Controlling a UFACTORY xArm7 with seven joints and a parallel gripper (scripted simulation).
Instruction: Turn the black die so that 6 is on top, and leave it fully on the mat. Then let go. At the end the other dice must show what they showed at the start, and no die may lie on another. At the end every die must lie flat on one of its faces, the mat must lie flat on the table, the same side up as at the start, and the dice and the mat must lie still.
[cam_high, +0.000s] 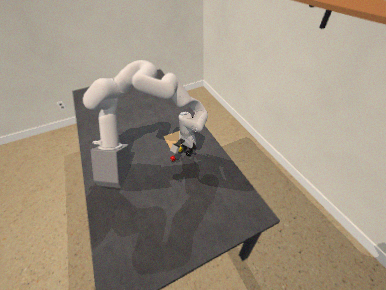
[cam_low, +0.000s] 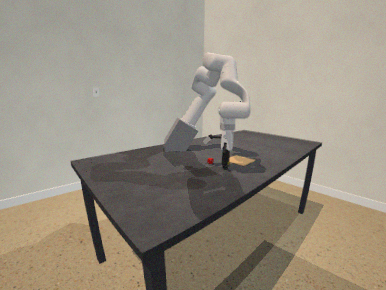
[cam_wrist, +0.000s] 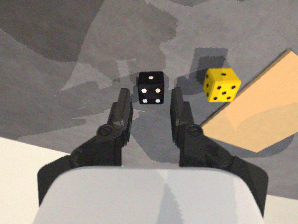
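My gripper is now 40 mm above the black die. Round my hand: yellow die 50 mm to the left, 50 mm behind, 40 mm below; then red die 110 mm behind, 40 mm below, 20 mm to the right; then mat 160 mm to the left, 60 mm behind, 50 mm below.
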